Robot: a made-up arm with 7 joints.
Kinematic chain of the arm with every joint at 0, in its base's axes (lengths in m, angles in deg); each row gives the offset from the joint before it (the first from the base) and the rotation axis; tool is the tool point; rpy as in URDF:
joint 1: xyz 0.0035 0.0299 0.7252 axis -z
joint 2: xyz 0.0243 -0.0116 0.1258 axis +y
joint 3: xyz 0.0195 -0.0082 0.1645 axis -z
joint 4: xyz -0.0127 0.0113 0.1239 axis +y
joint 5: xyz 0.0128 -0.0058 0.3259 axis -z
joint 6: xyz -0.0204 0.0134 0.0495 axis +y
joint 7: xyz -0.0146 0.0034 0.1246 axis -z
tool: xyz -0.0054 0.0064 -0.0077 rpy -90 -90 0
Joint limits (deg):
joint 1: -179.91..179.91
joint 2: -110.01..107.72
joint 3: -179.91..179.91
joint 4: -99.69..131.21
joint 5: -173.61..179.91
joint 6: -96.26..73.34
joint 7: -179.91..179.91
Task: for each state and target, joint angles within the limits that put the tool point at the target. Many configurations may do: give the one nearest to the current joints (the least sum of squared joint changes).
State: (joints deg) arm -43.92 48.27 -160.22 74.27 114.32 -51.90 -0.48
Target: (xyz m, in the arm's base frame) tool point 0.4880 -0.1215 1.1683
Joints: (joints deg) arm 0.06 94.52 -179.91 60.01 103.25 -65.35 -1.61
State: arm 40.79 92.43 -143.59 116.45 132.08 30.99 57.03
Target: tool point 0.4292 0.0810 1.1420
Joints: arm 39.02 95.16 -139.77 93.87 133.85 32.08 57.10
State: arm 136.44 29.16 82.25 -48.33 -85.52 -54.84 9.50
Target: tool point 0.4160 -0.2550 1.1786
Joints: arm 96.74 35.64 97.42 -73.08 -78.80 -41.00 10.47
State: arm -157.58 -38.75 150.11 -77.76 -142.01 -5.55 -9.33
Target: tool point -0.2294 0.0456 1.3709
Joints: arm -147.73 -47.34 167.85 -99.69 -138.02 9.37 -8.09
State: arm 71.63 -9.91 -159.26 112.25 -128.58 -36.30 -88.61
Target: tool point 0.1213 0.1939 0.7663
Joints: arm 75.99 -6.37 -156.96 131.21 -139.06 -56.93 -88.31
